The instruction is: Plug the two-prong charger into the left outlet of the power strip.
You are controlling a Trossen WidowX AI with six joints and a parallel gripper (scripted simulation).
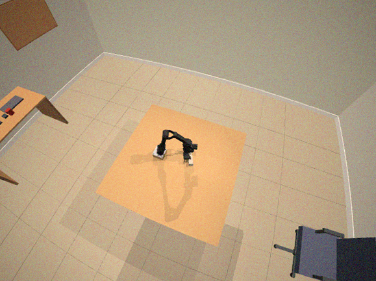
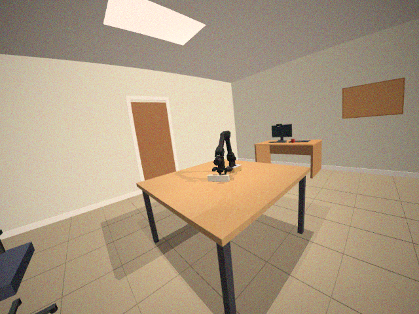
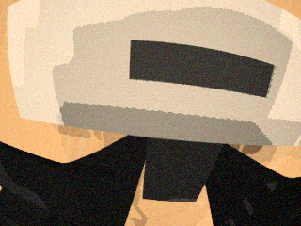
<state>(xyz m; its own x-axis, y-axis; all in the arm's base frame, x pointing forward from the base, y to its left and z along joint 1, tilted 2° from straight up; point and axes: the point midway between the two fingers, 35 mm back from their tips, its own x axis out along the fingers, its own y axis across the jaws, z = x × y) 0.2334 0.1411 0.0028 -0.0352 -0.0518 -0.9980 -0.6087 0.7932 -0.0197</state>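
The black two-prong charger is 1 cm ahead of my gripper tip, 1 cm to the left of it and 1 cm above it.
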